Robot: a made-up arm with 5 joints.
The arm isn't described. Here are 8 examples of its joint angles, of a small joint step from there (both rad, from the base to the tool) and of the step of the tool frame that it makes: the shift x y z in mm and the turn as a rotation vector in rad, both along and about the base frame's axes.
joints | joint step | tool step
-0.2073 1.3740 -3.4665 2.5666 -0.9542 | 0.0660 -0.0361 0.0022 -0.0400 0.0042 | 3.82 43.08 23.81 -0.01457 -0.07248 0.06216
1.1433 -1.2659 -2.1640 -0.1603 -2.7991 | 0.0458 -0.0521 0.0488 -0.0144 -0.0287 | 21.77 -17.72 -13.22 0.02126 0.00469 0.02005
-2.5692 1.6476 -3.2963 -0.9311 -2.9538 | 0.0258 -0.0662 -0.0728 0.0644 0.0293 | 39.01 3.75 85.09 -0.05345 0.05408 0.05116
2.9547 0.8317 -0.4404 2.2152 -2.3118 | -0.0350 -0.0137 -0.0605 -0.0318 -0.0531 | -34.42 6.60 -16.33 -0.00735 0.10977 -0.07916
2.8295 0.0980 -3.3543 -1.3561 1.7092 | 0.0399 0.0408 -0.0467 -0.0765 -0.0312 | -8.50 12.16 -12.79 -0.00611 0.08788 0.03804
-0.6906 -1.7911 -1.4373 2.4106 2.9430 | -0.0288 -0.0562 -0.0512 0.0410 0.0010 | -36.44 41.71 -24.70 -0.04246 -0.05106 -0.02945
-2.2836 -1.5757 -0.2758 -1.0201 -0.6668 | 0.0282 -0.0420 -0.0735 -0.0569 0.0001 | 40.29 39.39 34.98 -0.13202 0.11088 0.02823
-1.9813 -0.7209 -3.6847 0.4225 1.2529 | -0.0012 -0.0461 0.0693 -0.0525 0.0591 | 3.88 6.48 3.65 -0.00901 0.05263 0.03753
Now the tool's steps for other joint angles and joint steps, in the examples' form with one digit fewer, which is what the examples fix.
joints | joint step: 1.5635 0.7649 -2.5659 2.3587 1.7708 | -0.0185 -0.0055 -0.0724 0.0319 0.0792
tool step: 12.5 -15.4 40.1 0.0453 -0.0411 -0.0866
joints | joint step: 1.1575 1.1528 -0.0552 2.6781 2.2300 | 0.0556 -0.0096 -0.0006 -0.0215 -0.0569
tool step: 11.0 -5.6 -2.5 0.0170 -0.0425 0.0092
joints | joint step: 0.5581 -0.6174 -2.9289 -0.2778 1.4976 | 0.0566 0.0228 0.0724 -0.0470 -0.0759
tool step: 58.6 3.3 37.4 0.0120 0.0658 -0.0035
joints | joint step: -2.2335 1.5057 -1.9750 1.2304 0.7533 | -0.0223 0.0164 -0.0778 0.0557 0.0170
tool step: -26.2 -12.4 19.0 0.0028 0.0127 -0.0346
